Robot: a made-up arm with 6 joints. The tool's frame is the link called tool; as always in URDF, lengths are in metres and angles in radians. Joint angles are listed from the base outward.
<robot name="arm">
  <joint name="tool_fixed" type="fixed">
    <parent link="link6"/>
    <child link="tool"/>
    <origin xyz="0 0 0"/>
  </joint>
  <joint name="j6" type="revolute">
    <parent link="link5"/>
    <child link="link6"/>
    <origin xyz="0 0 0.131"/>
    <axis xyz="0 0 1"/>
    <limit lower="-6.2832" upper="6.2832"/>
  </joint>
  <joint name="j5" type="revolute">
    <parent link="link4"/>
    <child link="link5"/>
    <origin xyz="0 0 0"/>
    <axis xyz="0 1 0"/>
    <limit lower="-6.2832" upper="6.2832"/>
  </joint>
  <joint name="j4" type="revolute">
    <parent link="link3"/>
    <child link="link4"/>
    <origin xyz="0 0 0.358"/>
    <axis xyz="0 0 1"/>
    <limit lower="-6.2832" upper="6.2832"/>
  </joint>
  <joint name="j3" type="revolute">
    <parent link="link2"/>
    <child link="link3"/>
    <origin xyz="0 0 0.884"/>
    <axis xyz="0 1 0"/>
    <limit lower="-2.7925" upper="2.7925"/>
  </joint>
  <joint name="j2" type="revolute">
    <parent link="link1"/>
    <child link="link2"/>
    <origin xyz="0 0.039 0"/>
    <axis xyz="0 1 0"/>
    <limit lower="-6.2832" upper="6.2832"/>
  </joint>
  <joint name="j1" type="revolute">
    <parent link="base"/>
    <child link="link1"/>
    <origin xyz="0 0 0.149"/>
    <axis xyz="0 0 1"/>
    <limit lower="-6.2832" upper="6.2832"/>
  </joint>
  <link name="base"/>
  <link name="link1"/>
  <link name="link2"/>
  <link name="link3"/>
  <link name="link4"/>
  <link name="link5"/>
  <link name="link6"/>
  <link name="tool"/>
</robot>
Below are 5 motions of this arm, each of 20 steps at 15 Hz.
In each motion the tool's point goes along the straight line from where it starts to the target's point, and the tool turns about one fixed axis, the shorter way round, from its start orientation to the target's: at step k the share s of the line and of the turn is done. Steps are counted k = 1, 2, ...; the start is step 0. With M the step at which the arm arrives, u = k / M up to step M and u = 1 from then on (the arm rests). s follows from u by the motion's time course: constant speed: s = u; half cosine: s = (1 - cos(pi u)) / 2; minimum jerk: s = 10 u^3 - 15 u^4 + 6 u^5.
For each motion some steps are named. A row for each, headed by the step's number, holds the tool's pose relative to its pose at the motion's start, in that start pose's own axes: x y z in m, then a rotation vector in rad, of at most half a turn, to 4 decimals.
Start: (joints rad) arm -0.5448 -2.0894 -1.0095 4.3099 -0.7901 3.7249
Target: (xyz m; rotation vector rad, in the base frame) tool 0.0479 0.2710 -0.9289 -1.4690 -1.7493 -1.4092
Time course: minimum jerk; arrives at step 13
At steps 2, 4, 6, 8, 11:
2: 0.0059 0.0209 -0.0001 -0.0034 0.0116 -0.0280
4: 0.0359 0.1269 -0.0008 -0.0206 0.0706 -0.1700
6: 0.0886 0.3133 -0.0019 -0.0509 0.1743 -0.4198
8: 0.1467 0.5186 -0.0031 -0.0842 0.2885 -0.6950
11: 0.2011 0.7107 -0.0043 -0.1155 0.3954 -0.9525

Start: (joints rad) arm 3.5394 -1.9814 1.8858 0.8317 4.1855 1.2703
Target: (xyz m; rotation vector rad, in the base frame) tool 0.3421 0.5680 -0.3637 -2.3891 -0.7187 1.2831
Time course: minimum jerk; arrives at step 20
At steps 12, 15, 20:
12: -0.3938 0.1620 0.1819 -0.3295 -0.9215 -0.0403
15: -0.5172 0.2127 0.2389 -0.4327 -1.2103 -0.0529
20: -0.5769 0.2373 0.2664 -0.4827 -1.3501 -0.0590

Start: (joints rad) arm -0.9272 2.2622 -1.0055 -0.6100 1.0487 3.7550
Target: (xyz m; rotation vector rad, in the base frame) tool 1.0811 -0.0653 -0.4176 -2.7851 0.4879 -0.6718
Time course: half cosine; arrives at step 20
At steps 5, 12, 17, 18, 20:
5: -0.0636 -0.0716 -0.1003 0.1577 -0.0957 -0.1048
12: -0.2842 -0.3201 -0.4482 0.7048 -0.4278 -0.4685
17: -0.4106 -0.4624 -0.6474 1.0182 -0.6180 -0.6768
18: -0.4236 -0.4771 -0.6680 1.0505 -0.6376 -0.6983
20: -0.4343 -0.4891 -0.6847 1.0769 -0.6536 -0.7158

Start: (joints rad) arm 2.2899 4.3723 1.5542 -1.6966 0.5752 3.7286
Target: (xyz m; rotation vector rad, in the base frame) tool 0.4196 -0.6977 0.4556 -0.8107 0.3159 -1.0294
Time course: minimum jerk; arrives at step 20
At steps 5, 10, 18, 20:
5: 0.0059 -0.0319 -0.0042 -0.0013 -0.0396 0.0634
10: 0.0286 -0.1541 -0.0204 -0.0062 -0.1913 0.3061
18: 0.0567 -0.3056 -0.0405 -0.0122 -0.3794 0.6070
20: 0.0572 -0.3083 -0.0408 -0.0123 -0.3827 0.6122

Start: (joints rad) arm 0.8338 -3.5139 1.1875 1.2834 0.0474 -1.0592
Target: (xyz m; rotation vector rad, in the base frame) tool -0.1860 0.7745 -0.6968 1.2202 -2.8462 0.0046
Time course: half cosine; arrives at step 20
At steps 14, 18, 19, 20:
14: 0.0371 0.5114 -0.4278 -0.0551 -0.6234 -0.1700
18: 0.0456 0.6284 -0.5256 -0.0677 -0.7661 -0.2089
19: 0.0464 0.6402 -0.5355 -0.0689 -0.7804 -0.2128
20: 0.0467 0.6441 -0.5388 -0.0694 -0.7853 -0.2141

